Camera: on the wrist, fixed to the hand. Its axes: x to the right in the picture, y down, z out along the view.
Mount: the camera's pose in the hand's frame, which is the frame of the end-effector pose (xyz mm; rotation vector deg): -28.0 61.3 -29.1 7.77 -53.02 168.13
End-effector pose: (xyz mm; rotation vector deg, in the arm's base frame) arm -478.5 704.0 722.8 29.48 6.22 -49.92
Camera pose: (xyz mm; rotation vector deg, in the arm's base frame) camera -447.0 770.0 729.4 -4.25 -73.46 106.20
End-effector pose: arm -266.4 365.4 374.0 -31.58 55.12 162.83
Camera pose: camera -243.6 299.8 397.7 -71.25 -25.84 -13.90
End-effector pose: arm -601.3 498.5 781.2 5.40 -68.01 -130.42
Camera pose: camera -541.3 464.0 805.7 -85.28 -21.76 32.33
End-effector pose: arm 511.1 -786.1 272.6 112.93 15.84 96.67
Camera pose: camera 466.5 -843.6 282.4 -42.56 99.13 -6.20
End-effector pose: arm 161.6 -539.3 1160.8 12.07 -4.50 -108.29
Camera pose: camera 232.8 -531.3 1145.0 -30.59 -36.82 62.31
